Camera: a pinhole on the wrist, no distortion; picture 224 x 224 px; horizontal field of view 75.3 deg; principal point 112.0 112.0 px. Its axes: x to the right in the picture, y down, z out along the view. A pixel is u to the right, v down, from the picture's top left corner.
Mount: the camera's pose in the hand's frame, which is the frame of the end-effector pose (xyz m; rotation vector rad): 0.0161 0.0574 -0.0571 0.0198 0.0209 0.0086
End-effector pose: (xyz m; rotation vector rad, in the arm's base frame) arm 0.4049 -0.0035 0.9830 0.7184 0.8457 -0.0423
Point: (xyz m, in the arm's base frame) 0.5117 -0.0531 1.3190
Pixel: 18 177
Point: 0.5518 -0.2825 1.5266
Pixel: 14 137
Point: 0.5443 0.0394 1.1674
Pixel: 81 202
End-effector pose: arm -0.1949 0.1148 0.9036 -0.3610 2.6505 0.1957
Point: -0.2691 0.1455 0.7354
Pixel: 202 98
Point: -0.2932 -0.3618 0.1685
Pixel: outside the picture
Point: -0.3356 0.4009 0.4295
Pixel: 189 181
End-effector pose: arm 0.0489 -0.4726 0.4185 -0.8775 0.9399 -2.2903
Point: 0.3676 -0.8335 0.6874
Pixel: 136 123
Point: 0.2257 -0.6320 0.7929
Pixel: 143 52
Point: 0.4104 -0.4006 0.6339
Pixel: 29 48
